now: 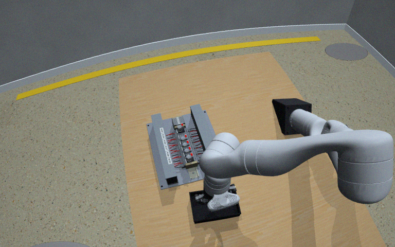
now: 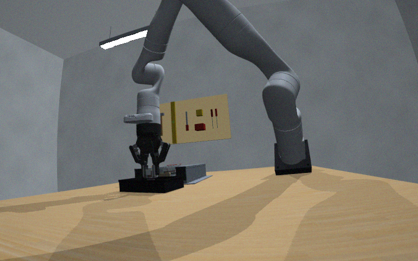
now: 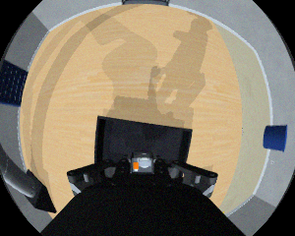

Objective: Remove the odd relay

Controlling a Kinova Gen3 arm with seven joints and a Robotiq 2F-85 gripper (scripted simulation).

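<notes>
Right now my hand is 40 mm above the black parts tray.
</notes>
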